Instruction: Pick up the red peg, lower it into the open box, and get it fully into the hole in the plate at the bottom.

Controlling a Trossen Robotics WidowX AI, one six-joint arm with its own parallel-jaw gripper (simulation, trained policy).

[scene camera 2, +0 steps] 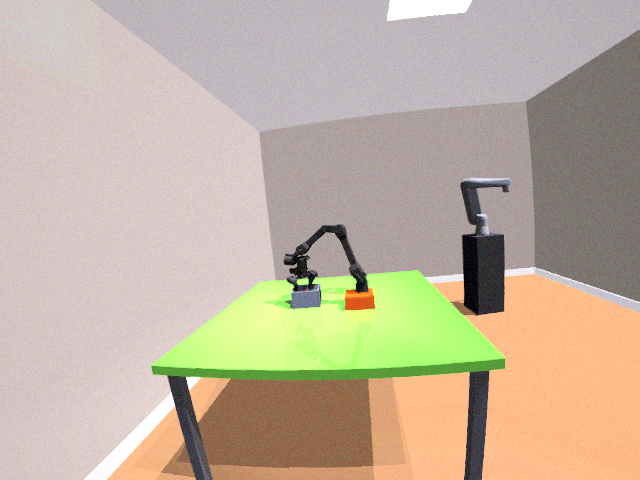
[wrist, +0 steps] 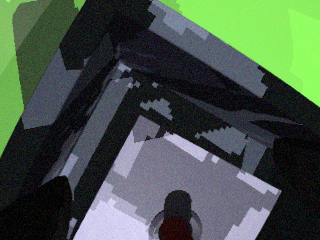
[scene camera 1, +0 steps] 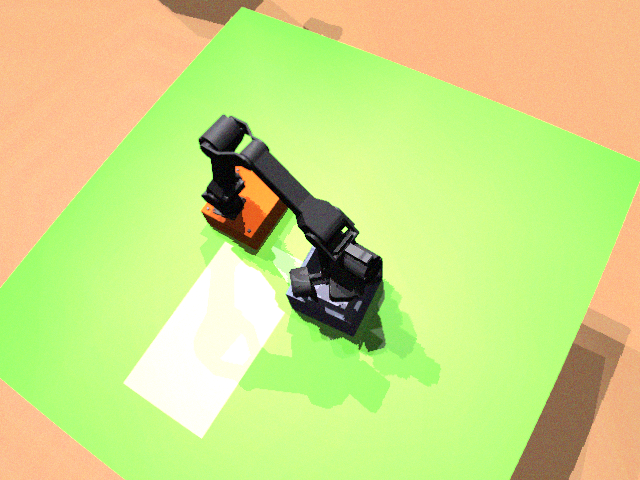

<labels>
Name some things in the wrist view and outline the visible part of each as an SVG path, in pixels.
My gripper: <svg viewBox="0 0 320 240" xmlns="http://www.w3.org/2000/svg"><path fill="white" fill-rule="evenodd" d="M68 177L53 177L53 179L47 181L41 187L37 187L35 191L29 192L29 195L24 195L21 199L13 201L11 205L3 208L3 211L0 211L0 240L67 240L73 199ZM276 139L273 141L273 161L275 161L280 171L283 171L283 175L287 177L289 184L296 189L301 199L307 201L309 207L315 211L315 215L319 216L320 219L320 141L287 139L287 137Z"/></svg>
A dark box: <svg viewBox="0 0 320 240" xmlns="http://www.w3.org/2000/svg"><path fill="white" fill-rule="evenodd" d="M85 0L60 47L40 77L31 99L17 120L15 131L9 136L4 152L1 153L0 211L13 201L29 195L29 192L35 191L53 177L67 176L73 195L67 237L69 240L77 219L84 211L85 203L96 188L97 180L107 167L136 112L281 191L255 240L320 240L319 216L315 215L307 201L301 199L283 175L283 171L280 171L273 161L273 141L280 137L320 141L319 105L296 91L296 88L289 87L244 53L212 35L208 29L193 23L175 9L161 4L159 0Z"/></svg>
A plate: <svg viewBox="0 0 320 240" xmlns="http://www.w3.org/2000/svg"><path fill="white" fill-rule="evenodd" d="M69 236L69 240L163 240L159 228L161 223L167 220L168 217L181 216L195 240L255 240L257 233L259 233L265 220L267 220L273 205L279 199L281 191L277 191L275 187L265 183L264 180L256 179L251 173L221 160L220 157L204 151L203 148L189 143L183 137L175 135L175 133L160 127L160 125L145 119L145 117L135 112L135 116L132 117L131 123L129 123L127 131L121 137L111 160L108 161L107 167L105 167L104 172L101 173L99 180L97 180L96 188L93 189L92 195L89 196L87 203L85 203L84 211L81 212L79 219L75 223L75 228L73 228L71 236Z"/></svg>
</labels>
